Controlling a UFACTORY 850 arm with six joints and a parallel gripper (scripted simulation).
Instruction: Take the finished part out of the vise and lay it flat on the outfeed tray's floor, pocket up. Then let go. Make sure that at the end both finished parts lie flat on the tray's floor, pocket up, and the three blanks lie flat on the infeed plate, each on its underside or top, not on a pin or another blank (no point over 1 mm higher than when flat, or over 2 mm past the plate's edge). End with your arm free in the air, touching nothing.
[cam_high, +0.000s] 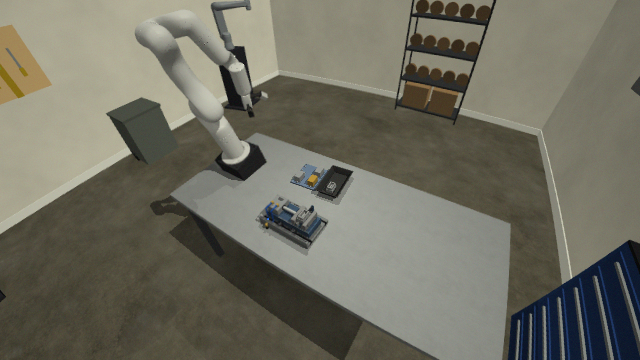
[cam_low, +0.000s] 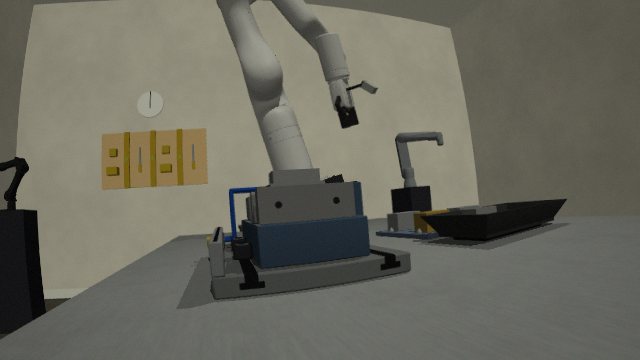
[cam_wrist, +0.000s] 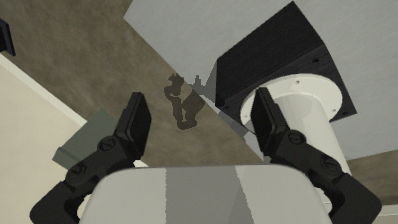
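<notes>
Now: hand 46 cm short of the screw rod, 45 cm to the left of it and 26 cm above it. Also, from my hand: blue fixture plate: 43 cm ahead, 11 cm to the right, 33 cm below; yellow block: 46 cm ahead, 16 cm to the right, 31 cm below.
</notes>
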